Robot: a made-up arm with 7 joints.
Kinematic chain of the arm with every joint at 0, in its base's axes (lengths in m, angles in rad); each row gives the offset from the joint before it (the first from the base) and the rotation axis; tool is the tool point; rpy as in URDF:
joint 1: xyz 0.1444 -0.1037 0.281 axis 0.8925 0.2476 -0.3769
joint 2: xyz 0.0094 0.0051 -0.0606 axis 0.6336 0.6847 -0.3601
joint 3: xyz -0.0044 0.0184 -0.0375 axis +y
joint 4: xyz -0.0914 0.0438 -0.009 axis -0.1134 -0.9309 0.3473
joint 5: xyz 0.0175 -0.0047 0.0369 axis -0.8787 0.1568 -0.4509
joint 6: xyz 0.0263 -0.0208 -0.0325 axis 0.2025 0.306 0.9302
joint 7: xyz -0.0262 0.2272 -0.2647 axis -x
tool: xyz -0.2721 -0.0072 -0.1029 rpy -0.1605 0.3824 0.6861
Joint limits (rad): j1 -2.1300..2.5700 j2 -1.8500..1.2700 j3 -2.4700..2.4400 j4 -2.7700..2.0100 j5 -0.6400..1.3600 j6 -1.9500..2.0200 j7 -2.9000..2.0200
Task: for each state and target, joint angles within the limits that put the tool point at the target. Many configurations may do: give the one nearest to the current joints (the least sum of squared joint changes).
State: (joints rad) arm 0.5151 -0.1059 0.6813 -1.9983 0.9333 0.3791 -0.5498
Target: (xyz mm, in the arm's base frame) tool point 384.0 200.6 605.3
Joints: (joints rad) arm 0.3882 -0.1983 1.0079 -2.0830 0.7336 0.2554 -0.6608
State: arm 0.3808 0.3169 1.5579 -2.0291 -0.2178 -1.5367 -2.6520
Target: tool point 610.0 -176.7 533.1
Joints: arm 0.3994 0.6613 2.1573 -2.5461 0.1619 -1.5895 -2.4448
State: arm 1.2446 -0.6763 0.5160 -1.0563 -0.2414 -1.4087 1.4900
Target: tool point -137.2 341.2 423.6
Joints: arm 1.2591 -0.5156 0.7477 -1.1872 0.0220 -1.4250 1.4401
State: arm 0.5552 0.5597 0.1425 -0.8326 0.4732 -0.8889 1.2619
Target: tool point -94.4 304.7 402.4
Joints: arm 0.4410 0.7219 0.1829 -0.5669 0.2957 -0.8995 1.7024
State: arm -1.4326 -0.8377 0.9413 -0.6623 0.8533 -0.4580 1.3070
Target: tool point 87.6 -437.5 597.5
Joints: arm -1.7128 -1.0542 0.9097 -0.2938 1.0989 -0.7839 1.4410
